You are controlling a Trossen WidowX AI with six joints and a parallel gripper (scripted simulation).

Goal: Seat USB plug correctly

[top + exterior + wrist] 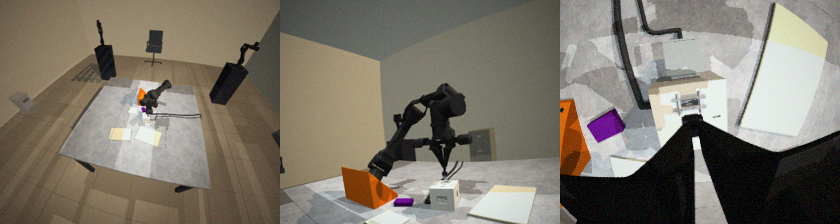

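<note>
Right now the usb plug is 20 mm below my gripper tip. From my gripper tip the other things lie so: purple block: 130 mm behind, 70 mm to the right, 120 mm below; then socket: 60 mm below; then pale card: 100 mm behind, 190 mm to the right, 120 mm below.
</note>
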